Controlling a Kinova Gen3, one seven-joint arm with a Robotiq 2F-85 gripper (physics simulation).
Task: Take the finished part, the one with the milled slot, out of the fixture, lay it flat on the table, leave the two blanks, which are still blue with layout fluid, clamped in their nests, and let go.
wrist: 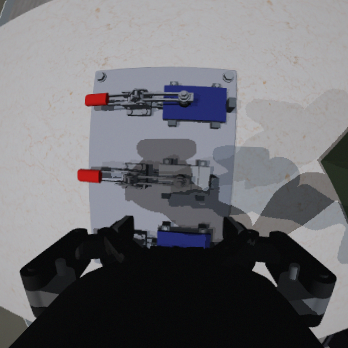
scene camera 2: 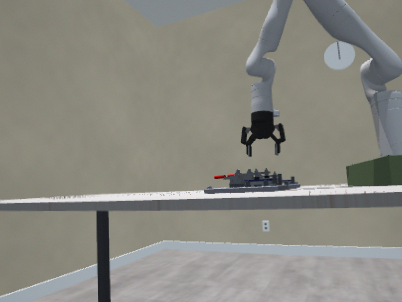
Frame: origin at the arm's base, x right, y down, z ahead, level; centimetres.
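Seen in the pictures: gripper, fingertip midpoint: (wrist: 177, 226) (scene camera 2: 263, 155); arm's base, link origin: (scene camera 2: 398, 158).
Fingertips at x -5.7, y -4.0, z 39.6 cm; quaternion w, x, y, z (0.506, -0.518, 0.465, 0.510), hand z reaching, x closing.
Pixels of each thing's middle, then the offset from my fingertips to it. "spot": a spot on its surface instead. Level surfaces: height alone.
- grey finished part, body centre: (wrist: 183, 178) dy +8.5, dx +3.4, dz -0.2 cm
- middle toggle clamp with a red handle, surface spot: (wrist: 89, 175) spot: dy +5.4, dx +3.5, dz +12.5 cm
- clamp with another red handle, surface spot: (wrist: 96, 99) spot: dy +6.4, dx +14.2, dz +12.5 cm
- second blue blank, body centre: (wrist: 182, 247) (scene camera 2: 260, 181) dy +8.7, dx -7.6, dz -0.7 cm
- pale speckled table, surface height: dy +11.6 cm
My gripper (scene camera 2: 263, 152) (wrist: 177, 226) is open and empty, fingers pointing down, above the fixture plate (scene camera 2: 215, 191) (wrist: 112, 132). In the wrist view, the grey finished part (wrist: 203, 176) lies in the middle nest, in shadow. The middle toggle clamp with a red handle (wrist: 89, 175) lies flat, its arm reaching over the part; the slot is hard to make out. A blue blank (wrist: 210, 105) sits in the top nest under the arm of a clamp with another red handle (wrist: 96, 99). The second blue blank (wrist: 183, 238) shows between the fingers, far below them, mostly hidden by the gripper, as is its clamp.
The fixture stands on the pale speckled table (scene camera 2: 125, 199) (wrist: 280, 65). A dark green block (scene camera 2: 372, 171) (wrist: 339, 167) is at the right, under the robot's base. Stops and bolt heads stick up from the plate. Arm shadows fall across the middle nest and the table to its right.
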